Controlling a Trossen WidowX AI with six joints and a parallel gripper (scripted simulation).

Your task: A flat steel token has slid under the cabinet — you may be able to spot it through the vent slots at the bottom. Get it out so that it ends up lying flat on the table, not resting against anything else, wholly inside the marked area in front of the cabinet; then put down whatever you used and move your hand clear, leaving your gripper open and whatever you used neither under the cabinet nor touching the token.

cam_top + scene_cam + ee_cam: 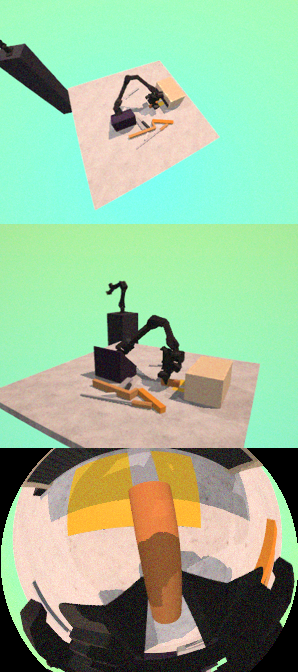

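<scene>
The dark-handled tool is 170 mm to the right of my gripper tip and 150 mm behind it. From my gripper tip the other things lie so: orange bar 220 mm to the right, 50 mm ahead, 10 mm above.
</scene>
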